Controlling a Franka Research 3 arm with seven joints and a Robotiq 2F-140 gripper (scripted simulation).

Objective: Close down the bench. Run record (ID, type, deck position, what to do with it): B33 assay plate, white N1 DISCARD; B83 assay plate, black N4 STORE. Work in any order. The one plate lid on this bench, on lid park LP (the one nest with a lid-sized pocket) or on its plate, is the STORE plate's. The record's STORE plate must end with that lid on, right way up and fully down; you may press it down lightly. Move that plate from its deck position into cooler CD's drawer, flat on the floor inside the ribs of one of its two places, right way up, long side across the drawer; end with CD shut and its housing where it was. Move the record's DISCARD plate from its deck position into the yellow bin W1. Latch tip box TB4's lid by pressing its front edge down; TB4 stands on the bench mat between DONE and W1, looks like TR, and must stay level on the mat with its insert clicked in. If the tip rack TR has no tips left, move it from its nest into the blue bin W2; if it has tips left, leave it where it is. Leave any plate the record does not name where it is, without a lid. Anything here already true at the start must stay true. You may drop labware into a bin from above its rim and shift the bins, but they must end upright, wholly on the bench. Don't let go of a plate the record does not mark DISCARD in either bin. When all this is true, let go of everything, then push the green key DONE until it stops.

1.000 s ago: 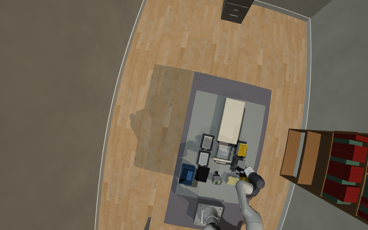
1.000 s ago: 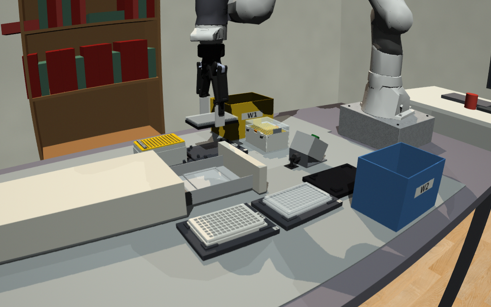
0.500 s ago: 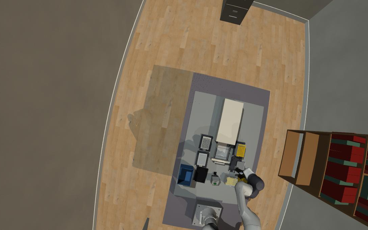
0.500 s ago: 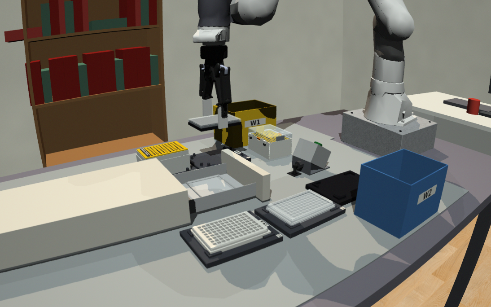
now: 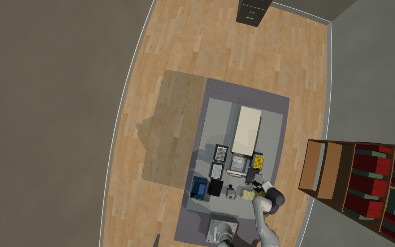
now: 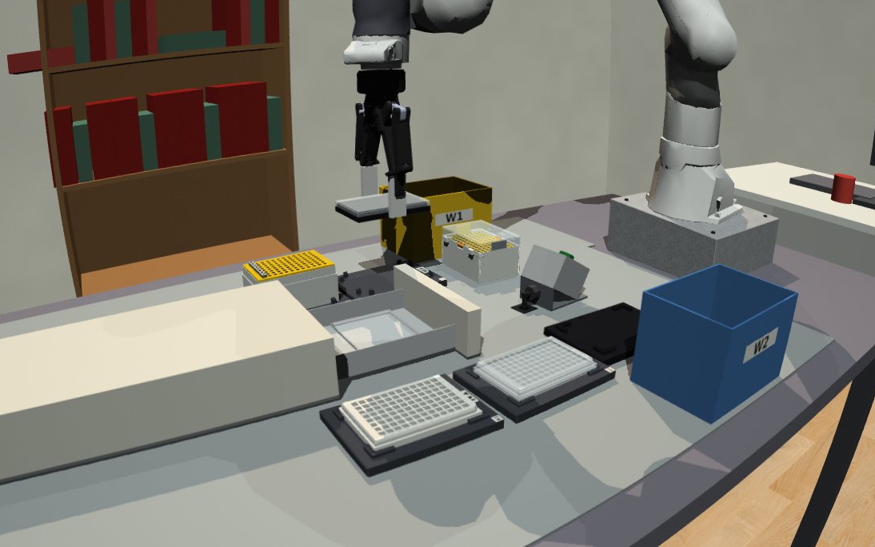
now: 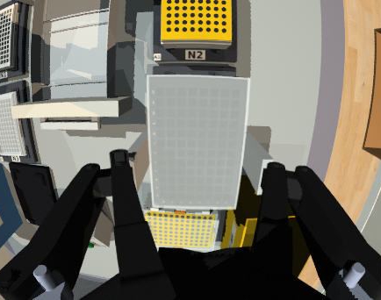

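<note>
The cooler drawer lies 14 cm ahead of my hand, 19 cm to the left of it and 13 cm below it. Also, from my hand: black plate: 2 cm below; then clear plate lid: 1 cm below; then nest N4: 15 cm below.
</note>
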